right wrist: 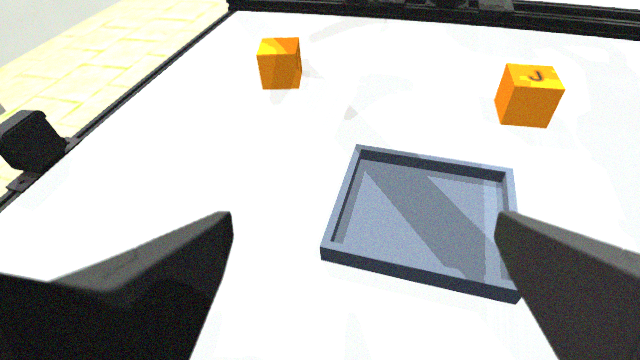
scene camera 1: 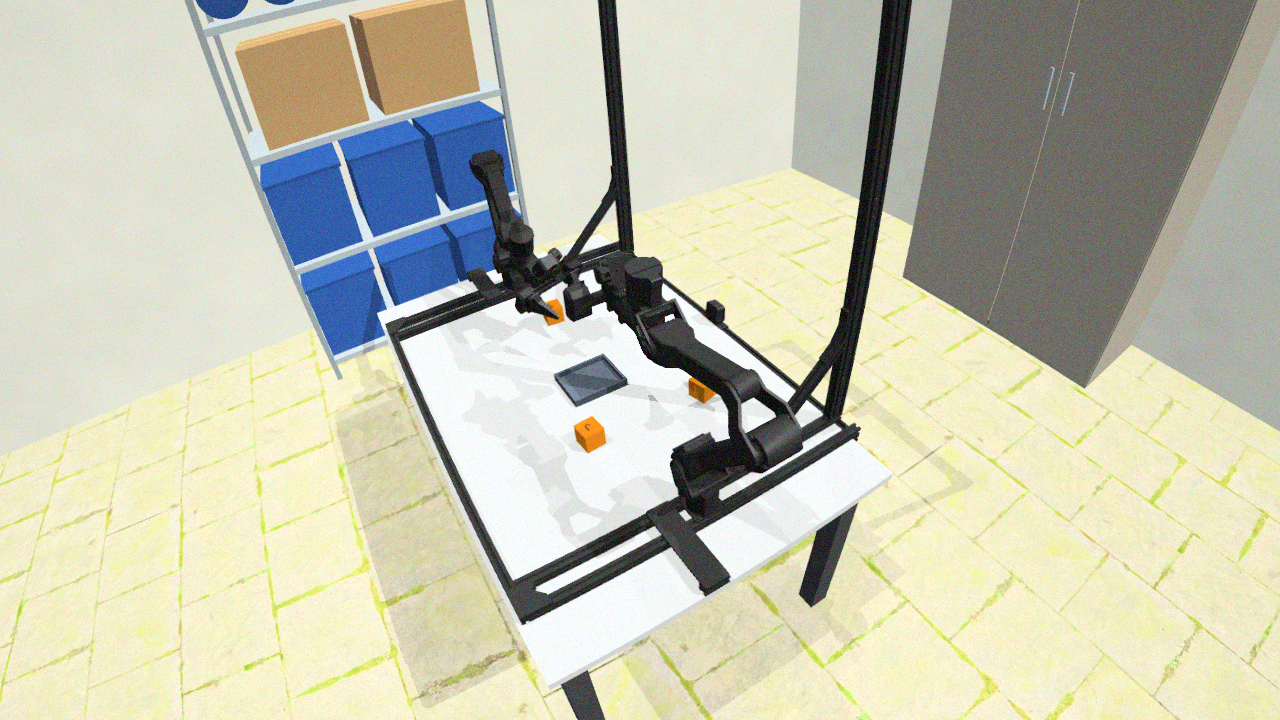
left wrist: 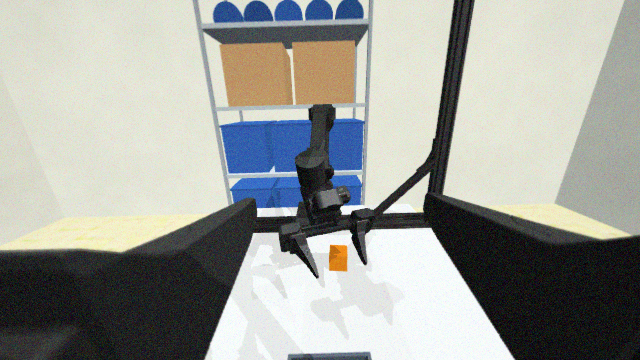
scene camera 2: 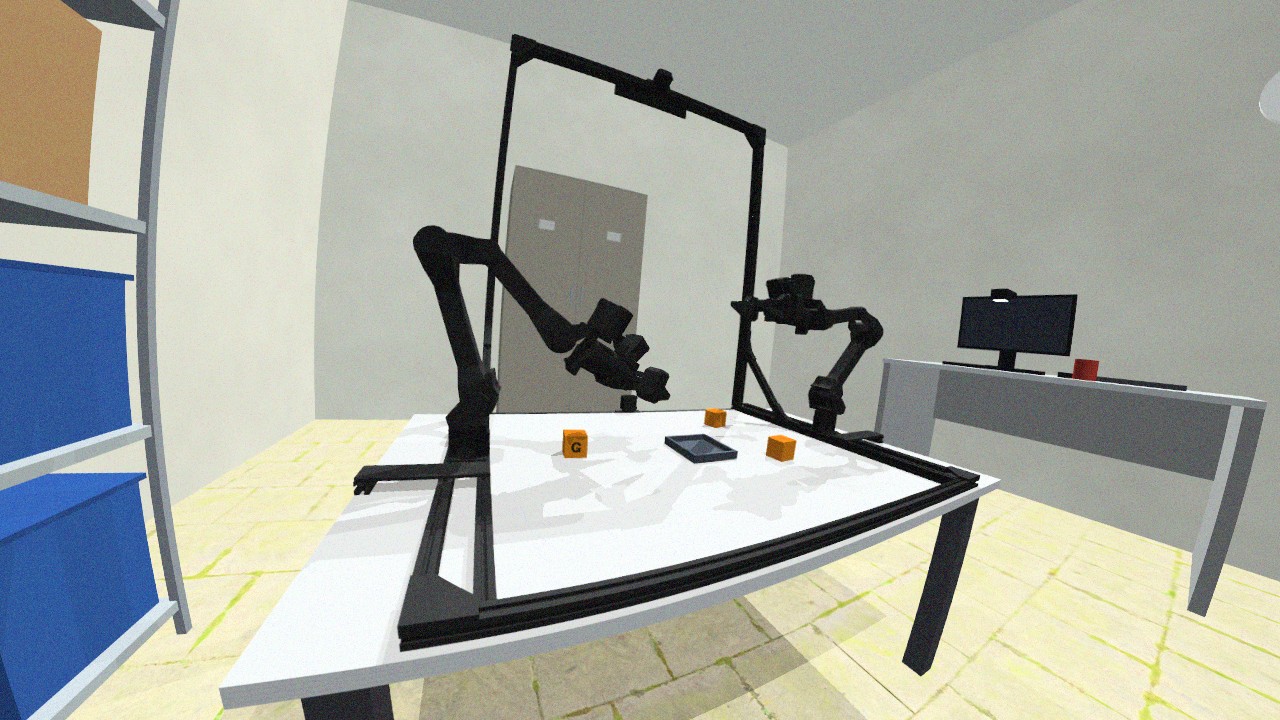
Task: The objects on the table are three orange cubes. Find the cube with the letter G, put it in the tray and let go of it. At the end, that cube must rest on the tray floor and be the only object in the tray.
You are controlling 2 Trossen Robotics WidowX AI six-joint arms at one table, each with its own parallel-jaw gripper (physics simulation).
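Places are measured from the left arm's base along level axes (x ahead, y left, z up), in metres.
Pixels of known places: left gripper, fingertip midpoint: (scene camera 1: 592,267) (left wrist: 340,203) (scene camera 2: 742,302); right gripper, fingertip midpoint: (right wrist: 363,224) (left wrist: 342,270); left arm's base at its link origin: (right wrist: 446,2) (scene camera 1: 701,503) (scene camera 2: 823,431); right arm's base at its link origin: (scene camera 1: 513,284) (scene camera 2: 467,455).
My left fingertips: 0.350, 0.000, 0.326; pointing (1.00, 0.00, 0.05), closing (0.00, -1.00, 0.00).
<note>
For each thing: its top centre in the pictures, then the offset to it from my left fingertips, as dx, dy, dz.
- orange G cube at its top centre: (scene camera 2: 575,432) (scene camera 1: 551,305) (left wrist: 338,250) +0.363, -0.033, -0.300
- J cube at its top centre: (right wrist: 534,75) (scene camera 1: 588,426) (scene camera 2: 782,438) -0.083, +0.089, -0.300
- third orange cube at its top centre: (right wrist: 278,45) (scene camera 1: 703,378) (scene camera 2: 716,410) -0.095, -0.185, -0.300
- shallow tray at its top centre: (right wrist: 425,203) (scene camera 1: 589,376) (scene camera 2: 700,443) +0.083, +0.003, -0.327
The orange G cube (scene camera 1: 554,312) (scene camera 2: 574,444) (left wrist: 338,258) stands on the table; its G shows in scene camera 2. A J cube (scene camera 1: 589,434) (scene camera 2: 781,447) (right wrist: 530,100) and a third orange cube (scene camera 1: 700,389) (scene camera 2: 714,418) (right wrist: 279,65), its letter unreadable, stand apart. The shallow tray (scene camera 2: 716,457) (left wrist: 330,356) (right wrist: 420,276) is empty. My right gripper (scene camera 2: 664,391) (left wrist: 342,270) (right wrist: 363,224) is open and empty, above the table to the right of the G cube in scene camera 2. My left gripper (scene camera 2: 741,307) is open and empty, high above the table.
A black frame rail (scene camera 1: 447,465) (scene camera 2: 716,549) borders the white table, and tall black posts (scene camera 1: 617,134) (scene camera 2: 754,268) rise at one side. My left arm (scene camera 1: 689,353) reaches over the table above the third cube. A shelf rack with blue bins (scene camera 1: 308,201) stands behind the right arm.
</note>
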